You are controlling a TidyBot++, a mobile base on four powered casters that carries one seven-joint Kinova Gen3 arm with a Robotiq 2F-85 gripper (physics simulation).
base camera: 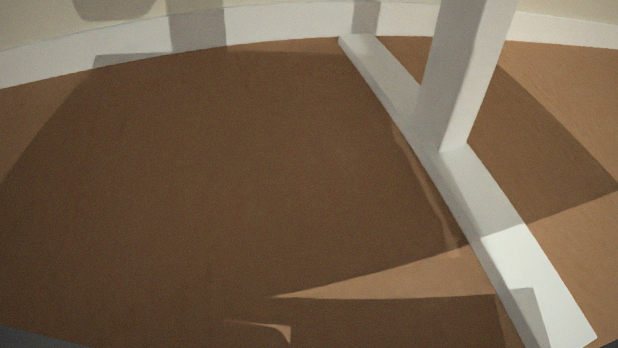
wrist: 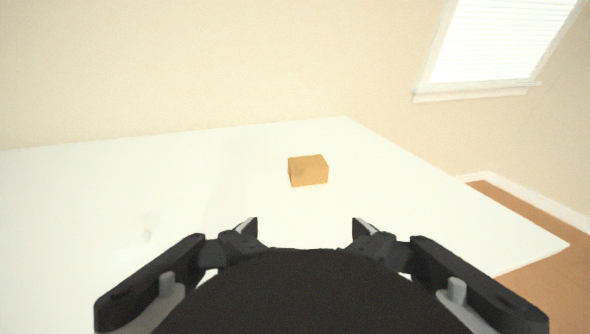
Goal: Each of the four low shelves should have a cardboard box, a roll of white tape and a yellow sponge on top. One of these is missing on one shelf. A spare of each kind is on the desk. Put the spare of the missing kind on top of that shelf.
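Frame: origin at the arm's base, x ahead, y left, z up, level; centimetres.
Seen in the pictures: gripper, fingertip midpoint: (wrist: 304,227).
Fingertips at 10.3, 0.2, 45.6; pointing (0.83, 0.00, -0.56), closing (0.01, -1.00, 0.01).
Pixels of each thing's top centre, then the offset from my fingertips to it, as dx, dy, dz. "spot": a spot on its surface instead. Level surfaces: height alone.
- cardboard box, middle of its top: (wrist: 307,161) +25.1, -1.0, -8.4
- white desk, its level: dz -13.4
- faint whitish shape, middle of its top: (wrist: 125,236) +5.5, +29.2, -11.0
- white desk leg, surface spot: (base camera: 462,75) spot: +35.9, -18.5, -70.2
- brown floor, its level: dz -85.4
- window, surface spot: (wrist: 505,40) spot: +104.5, -107.0, +18.9
A cardboard box (wrist: 308,171) sits on the white desk (wrist: 400,200) in the wrist view, a little right of centre and beyond the fingertips. My gripper (wrist: 304,227) is open, with no object between its fingers, and stands on the near side of the box, apart from it. A faint whitish shape (wrist: 146,234), probably the roll of white tape, shows on the desk left of the gripper; it is washed out and hard to make out. The yellow sponge and the low shelves do not show in either view.
In the base camera view a white desk leg (base camera: 462,75) rises from its long foot (base camera: 540,270) on the brown floor (base camera: 225,175), near the base. A wall with a white baseboard (base camera: 280,22) runs behind. A window (wrist: 505,40) is at the upper right of the wrist view.
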